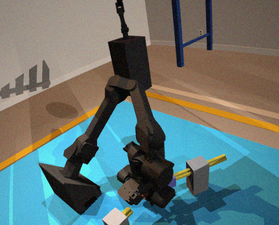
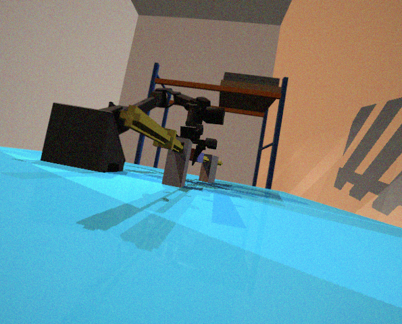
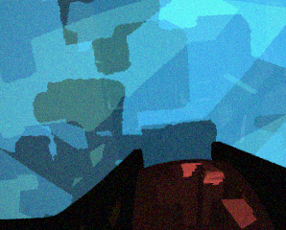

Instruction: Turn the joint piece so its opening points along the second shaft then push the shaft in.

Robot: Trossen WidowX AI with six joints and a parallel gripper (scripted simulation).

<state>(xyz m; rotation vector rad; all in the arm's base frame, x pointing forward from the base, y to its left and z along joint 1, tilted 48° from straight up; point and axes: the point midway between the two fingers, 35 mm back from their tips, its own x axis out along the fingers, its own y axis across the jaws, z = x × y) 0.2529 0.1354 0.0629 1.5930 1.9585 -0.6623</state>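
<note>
The red square joint piece lies 2 cm to the left of my gripper tip and 4 cm above it.
</note>
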